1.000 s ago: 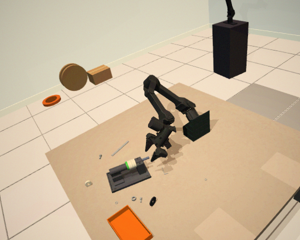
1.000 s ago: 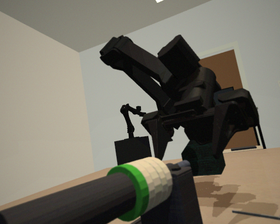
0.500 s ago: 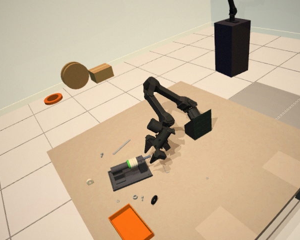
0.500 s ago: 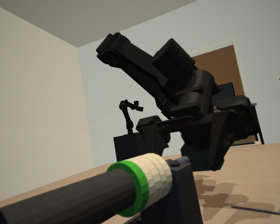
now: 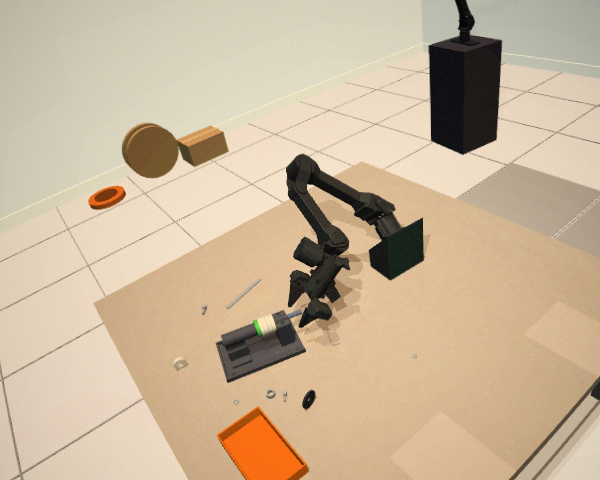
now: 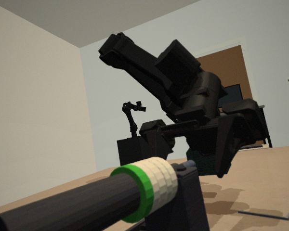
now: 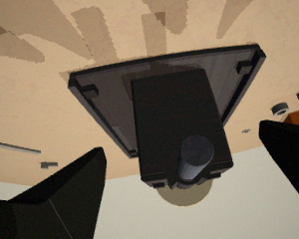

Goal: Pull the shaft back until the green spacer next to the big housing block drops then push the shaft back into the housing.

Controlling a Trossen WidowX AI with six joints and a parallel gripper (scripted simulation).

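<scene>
Now: gripper tip 6 cm short of the grey shaft, 1 cm to the left of it and 1 cm below it. From my gripper tip the other things lie so: allen key (6 cm behind, 9 cm to the left, 7 cm below); then green spacer (11 cm ahead, 1 cm to the right, 1 cm above); then black ring (9 cm ahead, 23 cm to the left, 4 cm below).
</scene>
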